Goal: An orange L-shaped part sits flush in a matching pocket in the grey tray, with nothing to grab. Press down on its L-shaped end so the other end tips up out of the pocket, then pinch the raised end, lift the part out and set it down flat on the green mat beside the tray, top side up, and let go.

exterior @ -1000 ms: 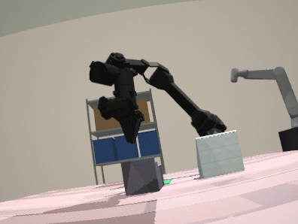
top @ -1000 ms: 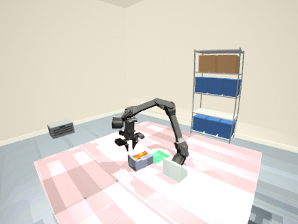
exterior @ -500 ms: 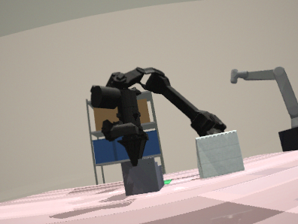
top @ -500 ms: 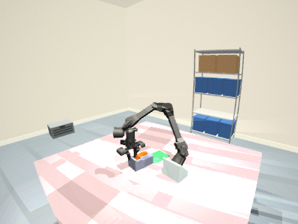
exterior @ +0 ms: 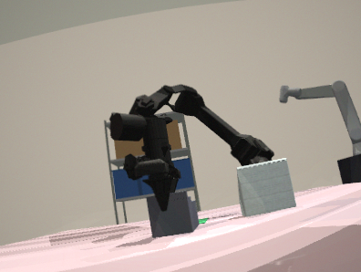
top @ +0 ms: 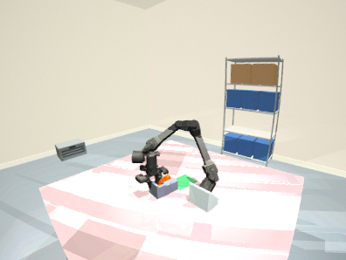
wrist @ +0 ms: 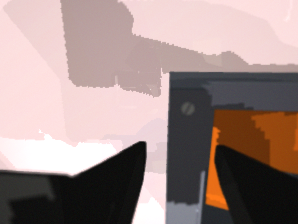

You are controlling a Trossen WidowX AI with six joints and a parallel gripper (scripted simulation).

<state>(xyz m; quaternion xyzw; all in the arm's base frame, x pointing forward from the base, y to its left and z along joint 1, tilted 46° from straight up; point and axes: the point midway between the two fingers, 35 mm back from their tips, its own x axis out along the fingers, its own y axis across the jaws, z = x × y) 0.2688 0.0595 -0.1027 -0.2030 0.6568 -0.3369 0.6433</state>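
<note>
My gripper tip is 60 mm to the left of the orange L-shaped part and 10 mm past it. The rest, counted from my gripper tip: green mat 220 mm to the right, 70 mm below, 40 mm behind.
</note>
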